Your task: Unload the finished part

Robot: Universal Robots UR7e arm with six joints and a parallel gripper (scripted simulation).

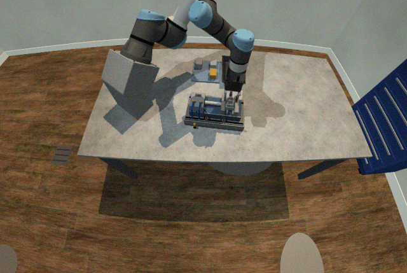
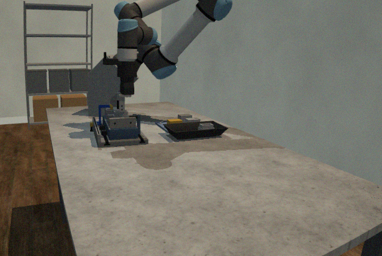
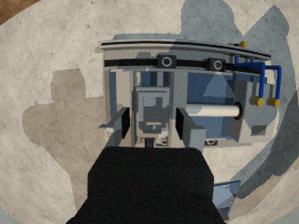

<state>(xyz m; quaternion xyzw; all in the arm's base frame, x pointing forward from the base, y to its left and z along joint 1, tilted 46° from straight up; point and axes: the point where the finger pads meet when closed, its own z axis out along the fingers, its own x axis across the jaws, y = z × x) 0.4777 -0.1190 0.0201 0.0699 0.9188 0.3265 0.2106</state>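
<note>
Now: hand 100 mm above the vise and 70 mm past it. From my hand the other things lie so: yellow block (260 mm to the left, 110 mm below, 110 mm behind); then blue fixture plate (300 mm to the left, 150 mm behind, 130 mm below).
</note>
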